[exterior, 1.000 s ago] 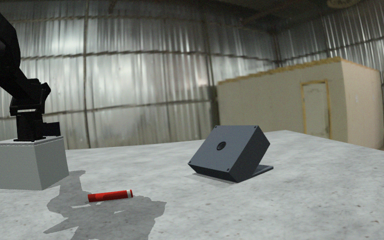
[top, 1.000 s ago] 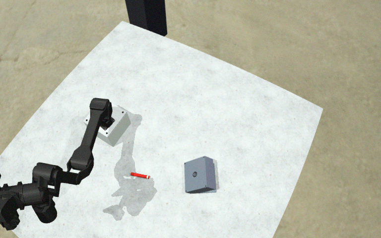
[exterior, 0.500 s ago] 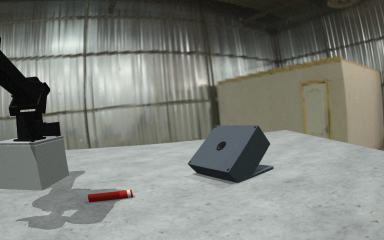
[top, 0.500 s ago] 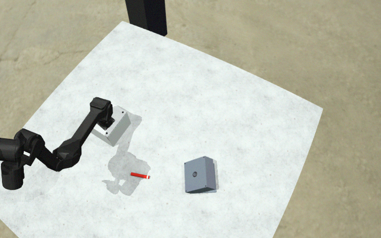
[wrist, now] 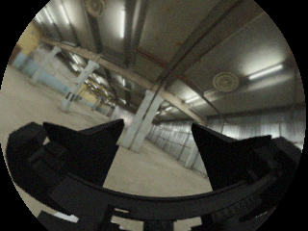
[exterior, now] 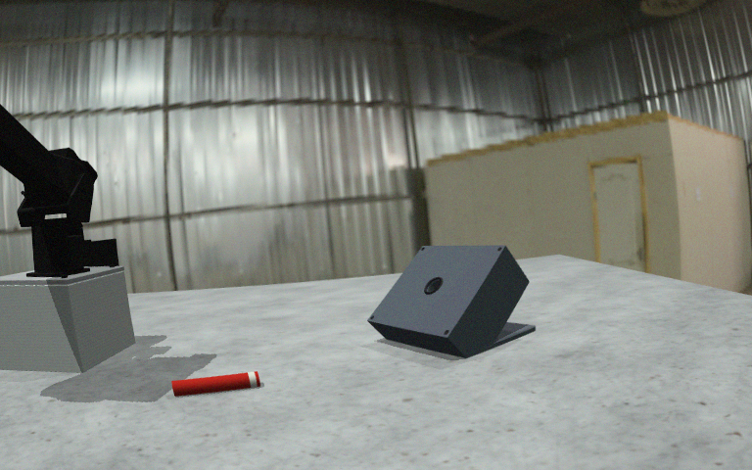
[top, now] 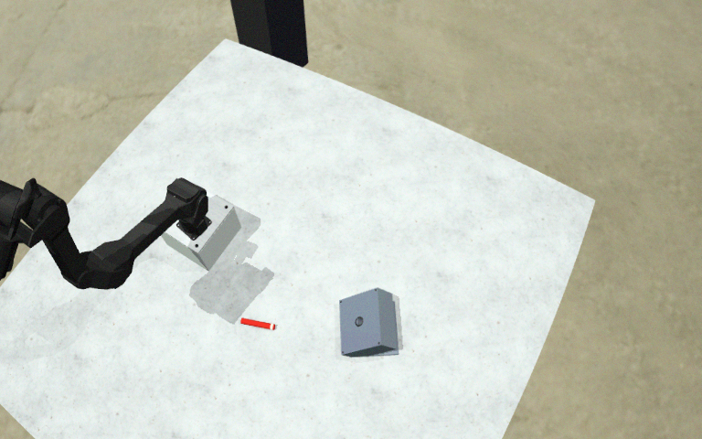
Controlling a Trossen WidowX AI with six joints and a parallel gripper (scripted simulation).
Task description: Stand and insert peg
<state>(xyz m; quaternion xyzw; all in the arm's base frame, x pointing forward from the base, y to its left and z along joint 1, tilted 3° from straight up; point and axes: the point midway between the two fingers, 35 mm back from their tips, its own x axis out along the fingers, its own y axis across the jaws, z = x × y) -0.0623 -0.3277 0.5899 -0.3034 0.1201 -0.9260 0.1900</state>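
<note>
My gripper tip is now 710 mm above the red peg, 320 mm short of it and 280 mm to the right of it. Round my gripper tip: grey sloped panel 680 mm below, 510 mm ahead, 420 mm to the left; thin foot plate 720 mm below, 520 mm ahead, 430 mm to the left.
</note>
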